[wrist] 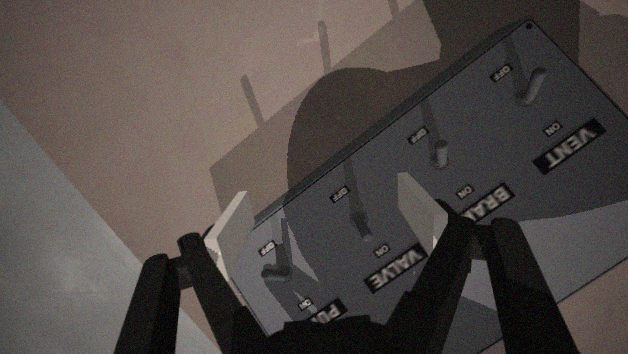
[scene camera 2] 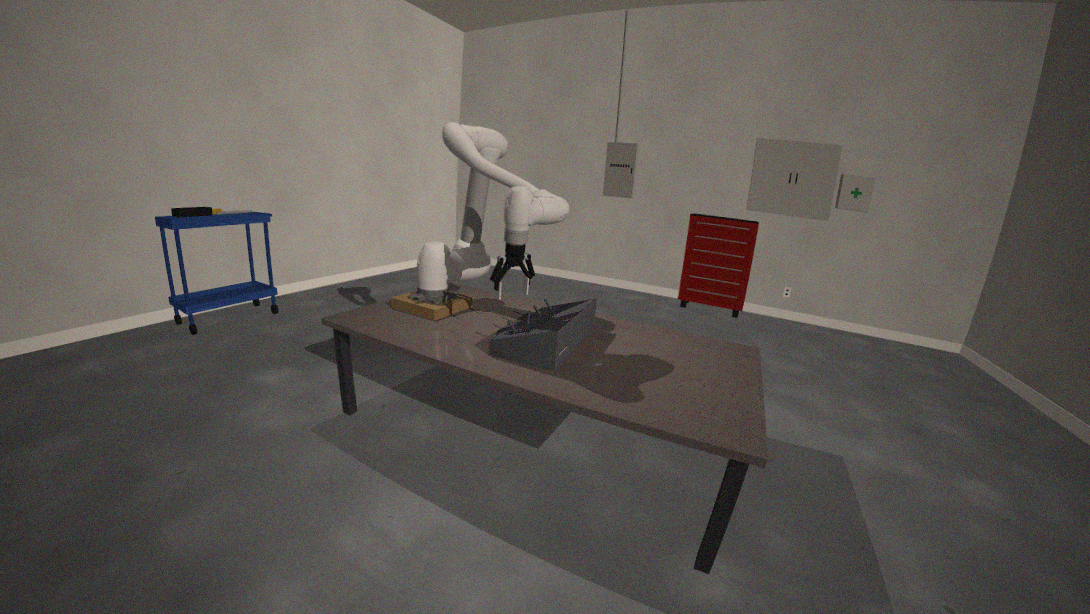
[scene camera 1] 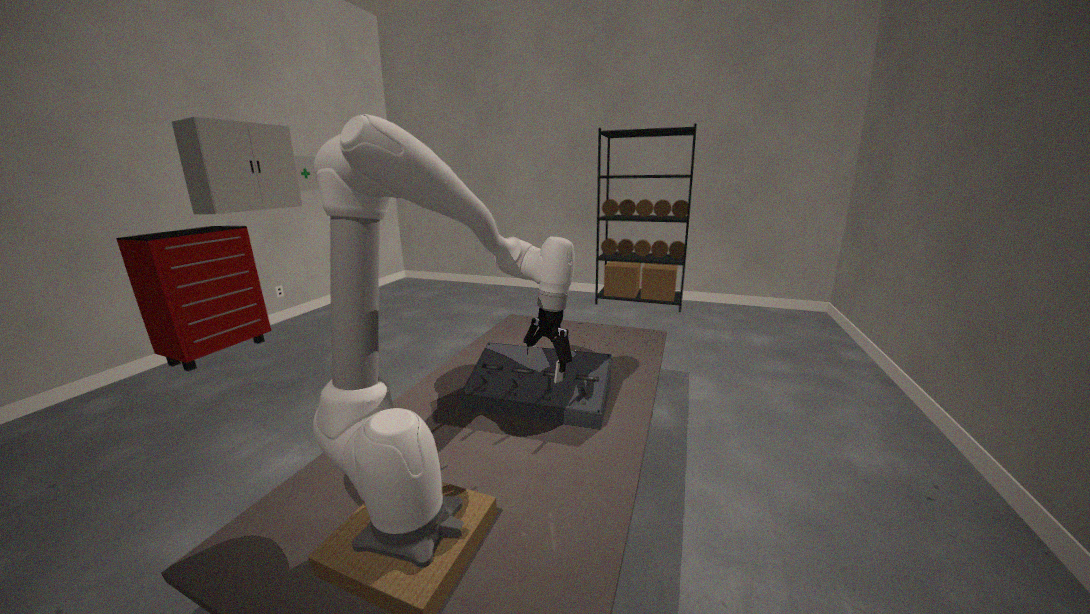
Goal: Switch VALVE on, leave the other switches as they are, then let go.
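Where they show: gripper, fingertip midpoint: [wrist: 323,199] [scene camera 2: 511,295] [scene camera 1: 543,373]; arm's base at its link origin: [scene camera 2: 432,297] [scene camera 1: 410,524].
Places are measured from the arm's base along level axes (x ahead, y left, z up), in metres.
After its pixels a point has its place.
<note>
The dark switch panel [scene camera 1: 585,418] @(x 0.517, y -0.323, z -0.019 m) [scene camera 2: 526,348] @(x 0.667, y -0.381, z 0.007 m) [wrist: 545,192] @(x 0.694, y -0.003, z 0.062 m) lies on the table, with four levers in a row. In the wrist view, the VALVE lever [wrist: 362,227] @(x 0.587, y -0.186, z 0.067 m) leans toward its ON label [wrist: 381,250] @(x 0.637, y -0.190, z 0.046 m). The BRAKE lever [wrist: 441,154] @(x 0.580, y -0.071, z 0.062 m) and the VENT lever [wrist: 533,86] @(x 0.587, y 0.048, z 0.058 m) lean toward their OFF side. The PUMP lever [wrist: 276,272] @(x 0.570, y -0.301, z 0.056 m) points left; its side is harder to tell. My gripper [scene camera 1: 543,362] @(x 0.516, y -0.188, z 0.133 m) [scene camera 2: 514,289] @(x 0.516, y -0.188, z 0.133 m) [wrist: 323,199] @(x 0.516, y -0.188, z 0.133 m) is open above the panel. In the wrist view its fingers stand apart either side of the VALVE lever, touching nothing that I can see. The fingers partly hide the PUMP and BRAKE labels.
The brown table [scene camera 1: 564,488] @(x 0.240, y -0.304, z -0.055 m) [scene camera 2: 686,381] @(x 1.229, y -0.252, z -0.054 m) carries the panel and the arm's wooden base block [scene camera 1: 366,568] @(x -0.120, y 0.029, z 0.002 m) [scene camera 2: 415,308] @(x 0.001, y -0.143, z -0.020 m). A red tool cabinet [scene camera 1: 217,289] [scene camera 2: 718,263], a shelf rack [scene camera 1: 646,132] and a blue cart [scene camera 2: 221,221] stand on the floor away from the table.
</note>
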